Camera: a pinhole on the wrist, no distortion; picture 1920 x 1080 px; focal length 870.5 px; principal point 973.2 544.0 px. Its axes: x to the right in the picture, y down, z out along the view. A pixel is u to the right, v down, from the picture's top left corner.
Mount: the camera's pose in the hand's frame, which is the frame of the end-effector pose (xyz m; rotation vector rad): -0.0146 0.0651 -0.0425 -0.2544 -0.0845 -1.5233
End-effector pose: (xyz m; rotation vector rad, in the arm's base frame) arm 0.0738 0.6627 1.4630 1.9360 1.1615 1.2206
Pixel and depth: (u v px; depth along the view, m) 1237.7 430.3 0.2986
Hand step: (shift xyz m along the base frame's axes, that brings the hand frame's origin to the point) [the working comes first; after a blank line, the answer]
In the camera's frame: 0.0907 -0.0390 0.2986

0.2567 -0.0384 -0.0896
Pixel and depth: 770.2 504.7 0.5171
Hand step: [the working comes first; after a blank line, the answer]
In the camera's frame: -0.1206 -0.0233 0.5171

0.5060 -0.1339 0.0566
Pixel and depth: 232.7 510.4 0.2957
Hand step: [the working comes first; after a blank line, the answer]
In the camera's frame: -0.2515 -0.0114 0.2957

0.3108 -0.1831 0.2171
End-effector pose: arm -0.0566 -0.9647 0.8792 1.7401 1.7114 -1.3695
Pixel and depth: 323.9 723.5 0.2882
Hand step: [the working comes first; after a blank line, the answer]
In the camera's frame: -0.2150 0.0594 0.2882

0.2227 -0.1828 -0.2647
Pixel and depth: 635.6 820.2 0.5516
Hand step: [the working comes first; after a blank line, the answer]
In the camera's frame: -0.2139 0.1750 0.5516

0.1555 -0.3060 -0.5158
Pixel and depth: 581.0 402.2 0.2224
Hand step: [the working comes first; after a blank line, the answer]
In the camera's frame: -0.1002 -0.0362 0.2224

0.1358 -0.1874 -0.1266
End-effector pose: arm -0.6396 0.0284 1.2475 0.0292 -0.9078 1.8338
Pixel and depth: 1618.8 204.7 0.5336
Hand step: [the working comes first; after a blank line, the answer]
In the camera's frame: 0.3957 -0.2080 0.5336

0.0178 -0.4241 0.4748
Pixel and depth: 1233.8 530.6 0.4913
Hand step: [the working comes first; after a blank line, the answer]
In the camera's frame: 0.1471 -0.0076 0.4913

-0.2144 -0.2526 0.3316
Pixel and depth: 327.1 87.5 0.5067
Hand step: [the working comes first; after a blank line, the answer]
In the camera's frame: -0.3761 -0.2657 0.5067

-0.4688 -0.5208 -0.1199
